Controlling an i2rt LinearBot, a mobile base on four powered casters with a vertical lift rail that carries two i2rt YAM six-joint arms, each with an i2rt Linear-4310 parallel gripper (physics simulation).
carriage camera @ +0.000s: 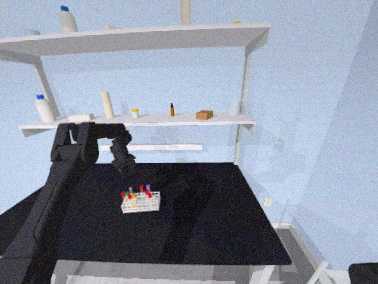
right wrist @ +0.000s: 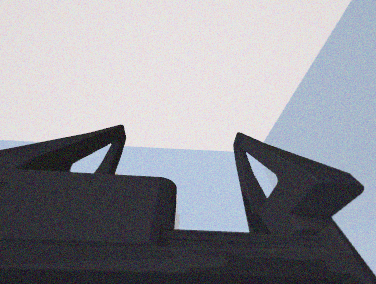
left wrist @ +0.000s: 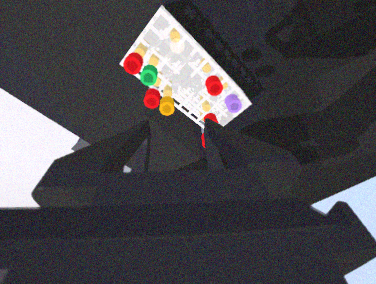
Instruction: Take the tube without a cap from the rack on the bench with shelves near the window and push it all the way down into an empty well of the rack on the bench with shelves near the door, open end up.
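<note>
A clear tube rack [carriage camera: 141, 209] [left wrist: 227, 119] stands on the black bench top [carriage camera: 215, 242], holding several tubes with red, green, yellow and purple caps. A greyish tube top [carriage camera: 131, 190] shows among the caps at its back left; a pale round spot [left wrist: 177, 46] shows inside the rack in the left wrist view. I cannot tell surely whether either is the uncapped tube. My left gripper [carriage camera: 128, 172] [left wrist: 177, 126] is partly open and empty, above and behind the rack; one finger partly hides red caps. My right gripper [right wrist: 180, 135] is wide open and empty, against wall and ceiling.
Above the bench, a lower shelf [carriage camera: 165, 120] holds a blue-capped bottle [carriage camera: 45, 110], a small brown bottle [carriage camera: 172, 111] and a brown box [carriage camera: 204, 115]. An upper shelf [carriage camera: 150, 35] holds more bottles. A dark part [carriage camera: 365, 272] shows at the lower right. No second rack shows.
</note>
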